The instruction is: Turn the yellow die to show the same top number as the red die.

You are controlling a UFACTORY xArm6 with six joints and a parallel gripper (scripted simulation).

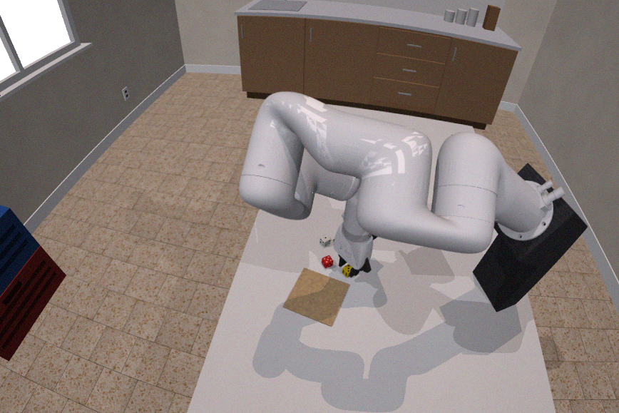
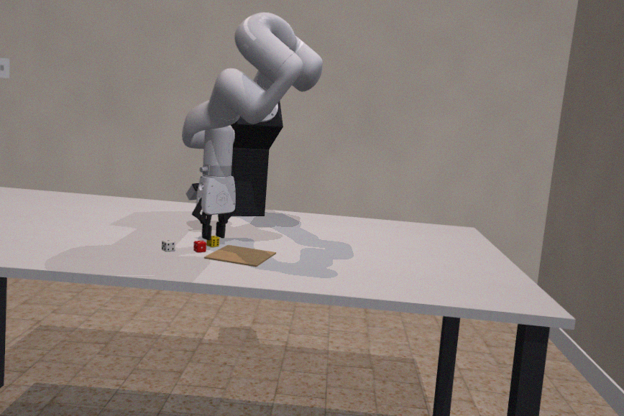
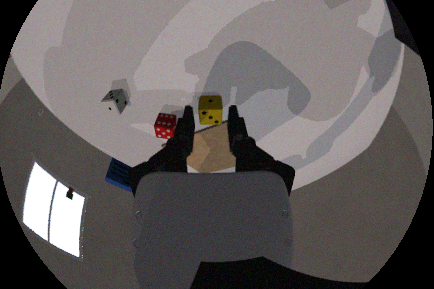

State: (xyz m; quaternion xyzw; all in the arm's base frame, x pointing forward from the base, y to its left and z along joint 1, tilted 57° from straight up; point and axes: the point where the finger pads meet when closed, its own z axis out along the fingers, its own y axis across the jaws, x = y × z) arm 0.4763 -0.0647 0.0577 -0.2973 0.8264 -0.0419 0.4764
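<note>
Right now my hand is 30 mm above the yellow die. Round my hand: red die (60 mm ahead, 30 mm below, 20 mm to the right); mat (90 mm to the left, 70 mm ahead, 40 mm below); white die (100 mm to the right, 80 mm ahead, 30 mm below).
</note>
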